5 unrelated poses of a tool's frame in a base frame.
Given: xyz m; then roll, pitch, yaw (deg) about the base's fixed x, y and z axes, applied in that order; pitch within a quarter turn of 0, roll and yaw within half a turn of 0.
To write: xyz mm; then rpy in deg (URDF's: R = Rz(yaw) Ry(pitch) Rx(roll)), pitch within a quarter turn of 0, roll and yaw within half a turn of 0. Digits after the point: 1 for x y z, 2 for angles.
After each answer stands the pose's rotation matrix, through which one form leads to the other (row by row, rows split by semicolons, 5 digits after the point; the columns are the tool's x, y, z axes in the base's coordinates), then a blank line. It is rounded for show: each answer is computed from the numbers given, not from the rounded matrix.
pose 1, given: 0.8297, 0.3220, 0.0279, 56.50, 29.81, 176.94
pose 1, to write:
829.7, 322.0, 27.9, 56.50, 29.81, 176.94
-0.86644 -0.44342 -0.22948; 0.04632 -0.52902 0.84734; -0.49713 0.72354 0.47890

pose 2, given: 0.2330, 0.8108, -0.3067, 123.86, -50.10, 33.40
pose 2, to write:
233.0, 810.8, -306.7, 123.86, -50.10, 33.40
0.53551 -0.22514 0.81397; 0.35311 -0.81583 -0.45796; 0.76717 0.53266 -0.35739

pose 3, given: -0.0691, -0.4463, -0.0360, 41.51, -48.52, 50.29
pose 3, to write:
-69.1, -446.3, -36.0, 41.51, -48.52, 50.29
0.42318 -0.89330 0.15141; 0.50954 0.09647 -0.85502; 0.74919 0.43898 0.49600

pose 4, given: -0.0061, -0.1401, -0.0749, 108.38, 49.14, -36.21
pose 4, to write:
-6.1, -140.1, -74.9, 108.38, 49.14, -36.21
0.52786 0.39283 -0.75303; -0.38647 -0.67841 -0.62482; -0.75631 0.62084 -0.20628

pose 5, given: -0.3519, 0.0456, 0.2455, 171.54, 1.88, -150.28
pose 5, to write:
-351.9, 45.6, 245.5, 171.54, 1.88, -150.28
-0.86799 -0.49456 -0.04476; -0.49549 0.85662 0.14385; -0.03281 0.14704 -0.98859

